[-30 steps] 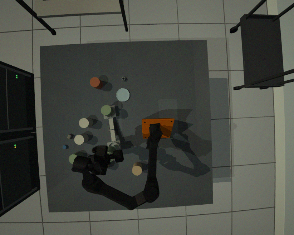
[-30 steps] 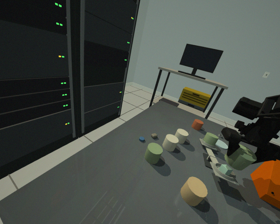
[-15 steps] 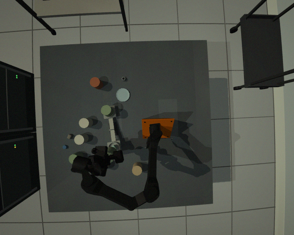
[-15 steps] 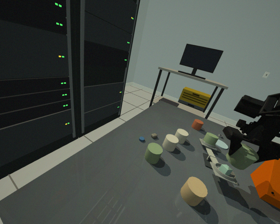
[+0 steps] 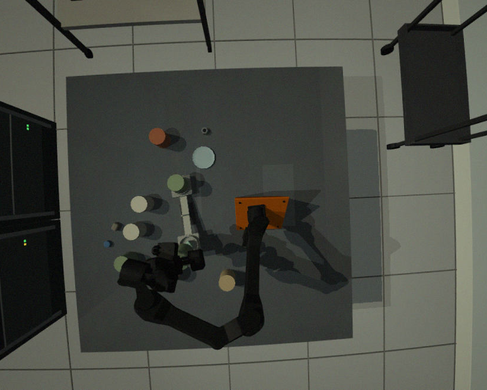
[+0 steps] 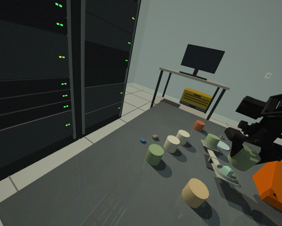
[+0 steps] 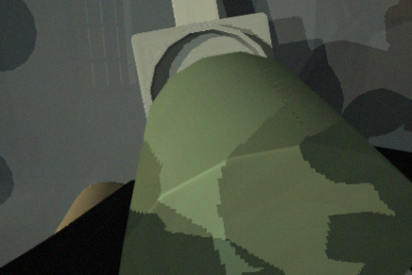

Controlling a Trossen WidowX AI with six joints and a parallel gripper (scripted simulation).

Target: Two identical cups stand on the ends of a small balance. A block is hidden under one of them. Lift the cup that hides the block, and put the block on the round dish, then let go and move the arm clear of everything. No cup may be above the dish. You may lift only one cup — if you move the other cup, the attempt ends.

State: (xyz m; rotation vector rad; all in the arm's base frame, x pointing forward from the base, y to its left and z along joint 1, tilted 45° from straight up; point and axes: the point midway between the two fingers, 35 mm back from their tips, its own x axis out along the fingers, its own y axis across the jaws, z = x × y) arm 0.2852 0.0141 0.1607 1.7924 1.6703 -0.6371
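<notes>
My gripper tip is 1 cm to the left of the pale green block and 8 cm above it. The rest, counted from my gripper tip: pale blue round dish: 10 cm behind, 38 cm to the right, 17 cm below; then balance beam: 1 cm ahead, 14 cm to the right, 13 cm below; then green cup: 2 cm ahead, 29 cm to the right, 11 cm below.
</notes>
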